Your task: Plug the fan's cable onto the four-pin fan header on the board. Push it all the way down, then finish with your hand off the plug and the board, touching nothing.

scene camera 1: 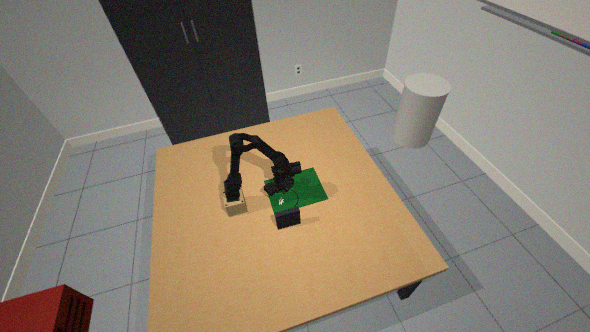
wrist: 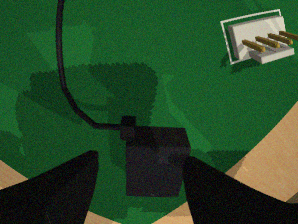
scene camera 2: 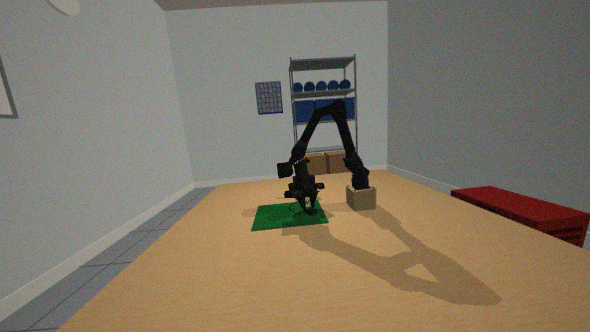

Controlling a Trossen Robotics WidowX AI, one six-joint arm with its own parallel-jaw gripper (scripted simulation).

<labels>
same spot on green board: point(wrist: 169, 71) = point(scene camera 1: 283, 194)
</labels>
